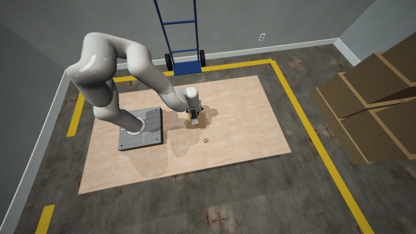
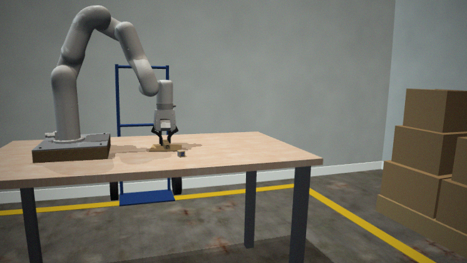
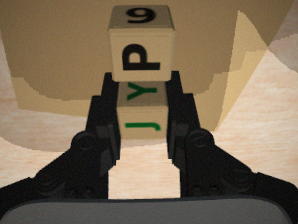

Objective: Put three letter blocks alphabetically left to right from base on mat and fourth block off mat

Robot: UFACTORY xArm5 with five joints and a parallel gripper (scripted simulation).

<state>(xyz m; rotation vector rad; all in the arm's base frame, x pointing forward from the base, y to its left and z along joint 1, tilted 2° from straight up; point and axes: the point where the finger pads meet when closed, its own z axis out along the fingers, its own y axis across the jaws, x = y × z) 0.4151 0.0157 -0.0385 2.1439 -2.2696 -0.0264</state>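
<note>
Right now the tan mat is 40 mm to the right of my hand and 20 mm below it. The rest, counted from my hand: block 80 mm to the right, 10 mm below, 10 mm behind.
</note>
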